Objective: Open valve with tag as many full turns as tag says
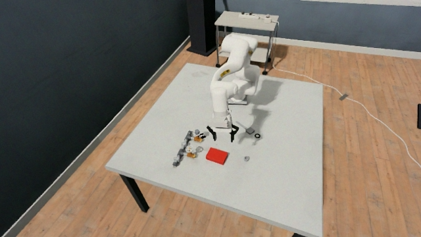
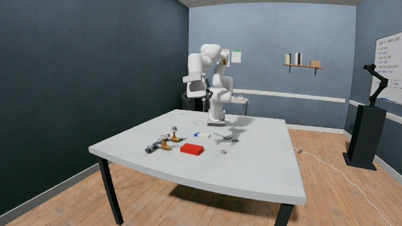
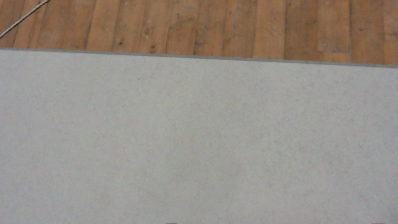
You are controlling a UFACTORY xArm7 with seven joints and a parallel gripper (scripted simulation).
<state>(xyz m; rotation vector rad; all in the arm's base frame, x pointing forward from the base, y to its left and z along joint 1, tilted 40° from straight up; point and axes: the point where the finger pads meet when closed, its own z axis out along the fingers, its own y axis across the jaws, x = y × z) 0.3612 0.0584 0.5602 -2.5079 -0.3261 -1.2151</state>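
My hand is 29 cm above the black tag, 27 cm to the left of it and 14 cm past it. Round my hand: red block (27 cm below, 8 cm to the right, 5 cm behind); then grey nut (28 cm below, 14 cm behind, 9 cm to the left); then blue box (31 cm behind, 28 cm below, 17 cm to the right).
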